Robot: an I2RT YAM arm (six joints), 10 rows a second.
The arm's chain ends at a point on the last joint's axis. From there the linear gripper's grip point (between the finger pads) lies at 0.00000 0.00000 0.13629 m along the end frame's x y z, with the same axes.
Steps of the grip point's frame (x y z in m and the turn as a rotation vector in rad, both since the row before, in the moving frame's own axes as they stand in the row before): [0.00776, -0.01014, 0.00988, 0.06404, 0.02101, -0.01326]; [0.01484, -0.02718, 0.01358, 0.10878, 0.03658, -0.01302]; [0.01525, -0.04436, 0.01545, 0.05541, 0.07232, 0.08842]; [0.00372, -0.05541, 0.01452, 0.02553, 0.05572, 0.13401]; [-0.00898, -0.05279, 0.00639, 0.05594, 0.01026, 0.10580]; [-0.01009, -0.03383, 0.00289, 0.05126, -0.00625, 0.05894]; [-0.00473, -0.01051, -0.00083, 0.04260, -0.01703, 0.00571]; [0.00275, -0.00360, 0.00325, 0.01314, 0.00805, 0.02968]
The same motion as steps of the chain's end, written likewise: [0.00496, -0.00140, 0.01019, 0.06404, 0.02101, -0.01326]; [0.00996, -0.01235, 0.01448, 0.10878, 0.03658, -0.01302]; [0.00509, -0.03726, 0.01601, 0.05541, 0.07232, 0.08842]; [-0.00408, -0.05245, 0.01478, 0.02553, 0.05572, 0.13401]; [-0.01078, -0.04526, 0.00661, 0.05594, 0.01026, 0.10580]; [-0.00944, -0.02683, 0.00307, 0.05126, -0.00625, 0.05894]; [-0.00243, -0.00470, -0.00069, 0.04260, -0.01703, 0.00571]; [0.00163, -0.00183, 0.00327, 0.01314, 0.00805, 0.02968]
